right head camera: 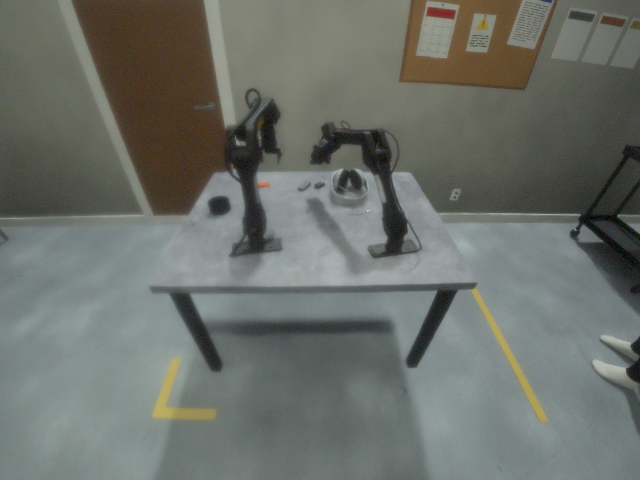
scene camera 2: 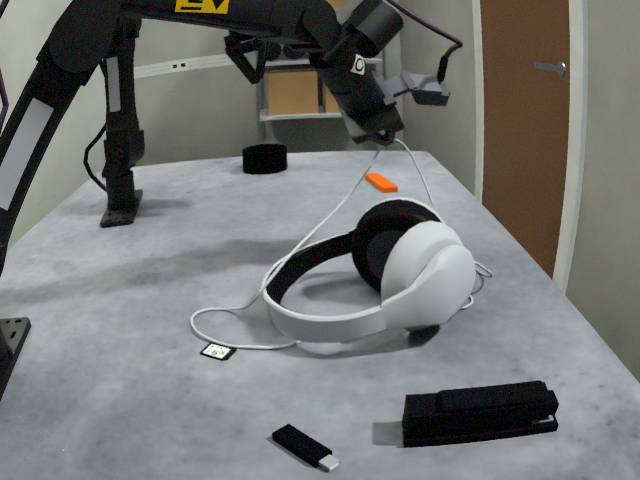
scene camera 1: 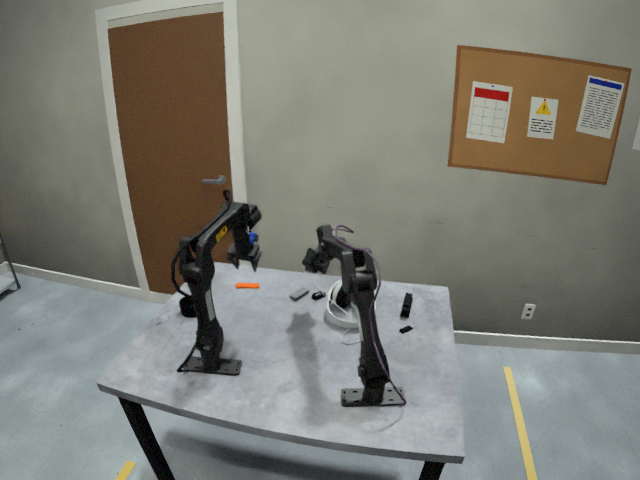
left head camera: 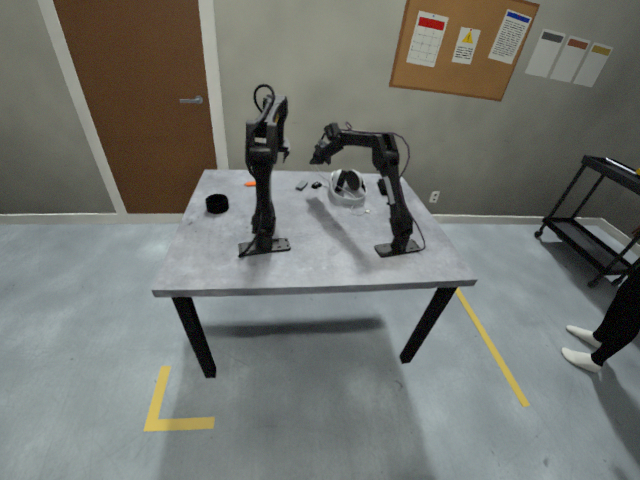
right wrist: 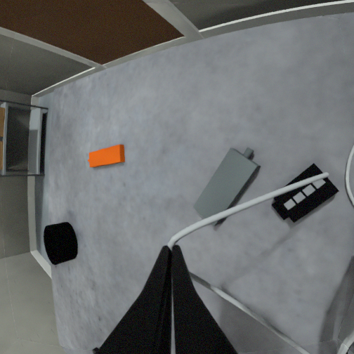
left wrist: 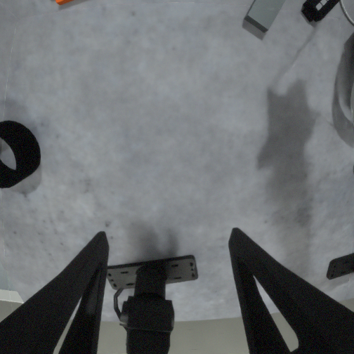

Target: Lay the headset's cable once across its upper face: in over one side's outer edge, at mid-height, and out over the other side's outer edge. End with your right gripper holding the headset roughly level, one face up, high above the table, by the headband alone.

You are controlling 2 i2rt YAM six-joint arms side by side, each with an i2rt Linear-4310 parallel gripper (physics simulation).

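Pixels of known places: left gripper, fingertip midpoint: [right head camera: 270, 163] [scene camera 2: 257, 81] [scene camera 1: 246, 269]; right gripper, fingertip midpoint: [right head camera: 310, 163] [scene camera 2: 388, 143] [scene camera 1: 305, 269] [left head camera: 309, 163]; left arm's base, origin of the base link: [right head camera: 257, 247] [scene camera 2: 123, 209] [scene camera 1: 212, 366] [left head camera: 264, 247]; right arm's base, origin of the base link: [right head camera: 392, 249] [scene camera 1: 373, 398] [left head camera: 397, 249].
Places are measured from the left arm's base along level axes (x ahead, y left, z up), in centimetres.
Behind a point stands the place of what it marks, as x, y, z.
Observation:
The white headset [left head camera: 347, 200] {24.1, -44.5, 3.0} [right head camera: 349, 199] {23.7, -45.4, 3.5} [scene camera 2: 429, 279] {37.6, -58.2, 8.1} lies on the table, its ear cups with black pads standing up above the headband. My right gripper [right wrist: 171, 251] [scene camera 2: 383, 138] {43.8, -29.6, 14.6} [left head camera: 313, 162] {43.8, -29.6, 14.6} is shut on the white cable [right wrist: 240, 207] [scene camera 2: 344, 202] {35.0, -37.2, 8.9}, above and left of the headset in the left head camera view. A short free end hangs from the fingers. The other strand slopes down across the headband's side and forms a loop on the table beside it in scene camera 2. My left gripper [left wrist: 169, 237] [scene camera 1: 246, 267] {28.0, -9.2, 23.0} is open and empty, high above the table, away from the headset.
Near the headset lie an SD card [scene camera 2: 218, 351] {17.6, -53.3, 0.2}, a USB stick [scene camera 2: 305, 445] {23.2, -69.7, 0.9} and a black stapler [scene camera 2: 480, 415] {36.7, -73.0, 3.0}. A grey block [right wrist: 227, 182] and a black switch block [right wrist: 305, 195] lie below the cable's free end. An orange block [right wrist: 107, 156] and a black ring [left head camera: 217, 203] {35.5, 17.4, 0.3} lie farther left.

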